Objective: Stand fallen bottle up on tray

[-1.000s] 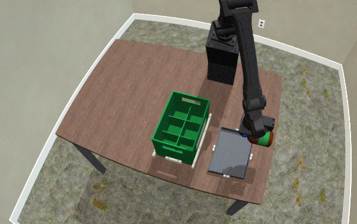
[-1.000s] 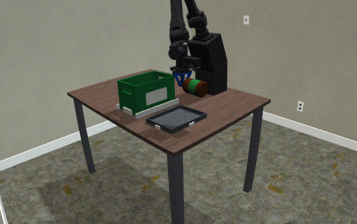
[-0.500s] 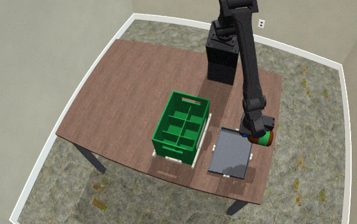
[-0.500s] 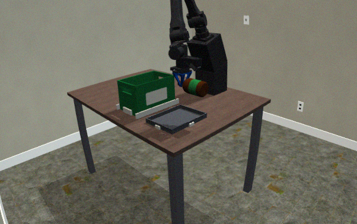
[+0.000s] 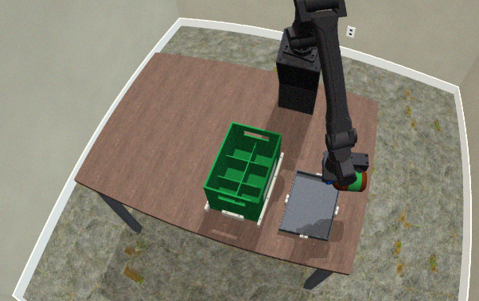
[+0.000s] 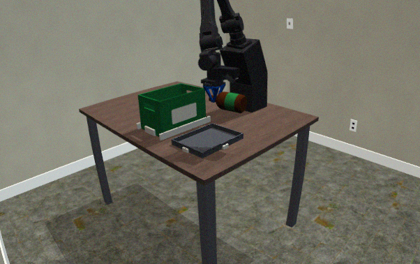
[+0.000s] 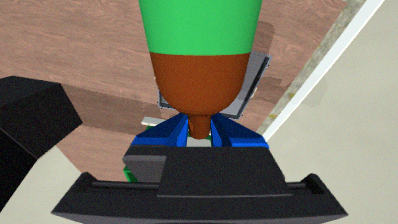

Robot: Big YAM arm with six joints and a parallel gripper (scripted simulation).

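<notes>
Right now my hand is 20 mm past the bottle and 50 mm to the right of it. The rest, counted from my hand: tray (30 mm ahead, 20 mm to the right, 180 mm below); green crate (40 mm ahead, 290 mm to the right, 100 mm below).
</notes>
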